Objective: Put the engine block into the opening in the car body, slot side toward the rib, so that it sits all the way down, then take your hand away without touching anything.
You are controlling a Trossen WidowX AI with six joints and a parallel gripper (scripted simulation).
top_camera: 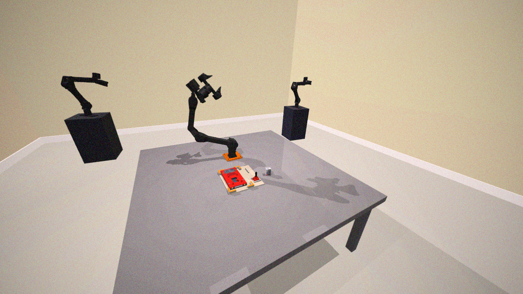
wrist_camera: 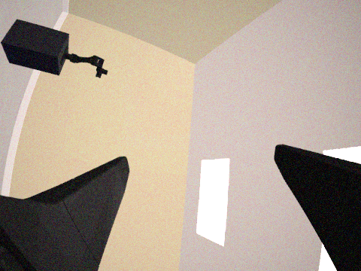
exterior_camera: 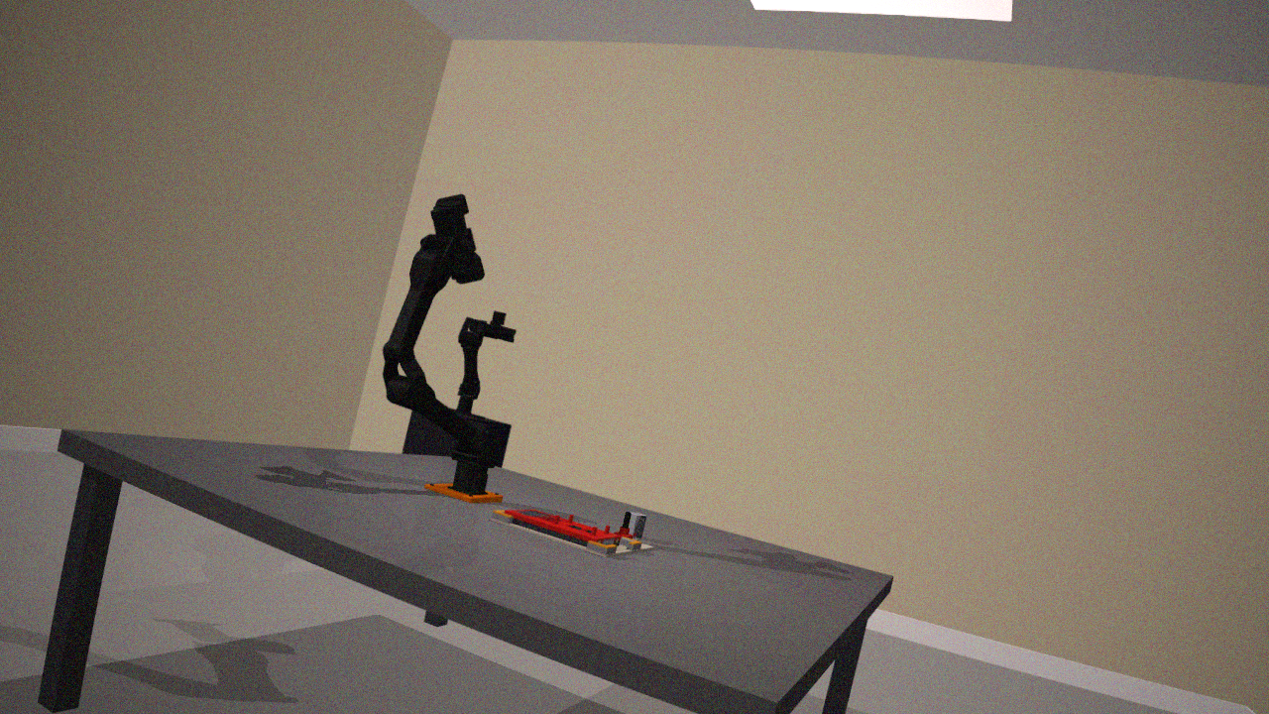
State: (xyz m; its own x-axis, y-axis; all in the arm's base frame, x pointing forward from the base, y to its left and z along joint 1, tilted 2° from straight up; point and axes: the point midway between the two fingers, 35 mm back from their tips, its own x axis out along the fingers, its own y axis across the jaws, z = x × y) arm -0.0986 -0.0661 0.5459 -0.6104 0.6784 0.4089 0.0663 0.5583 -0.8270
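Now: the engine block 46 cm ahead of my gripper tip, 23 cm to the left of it and 54 cm below it.
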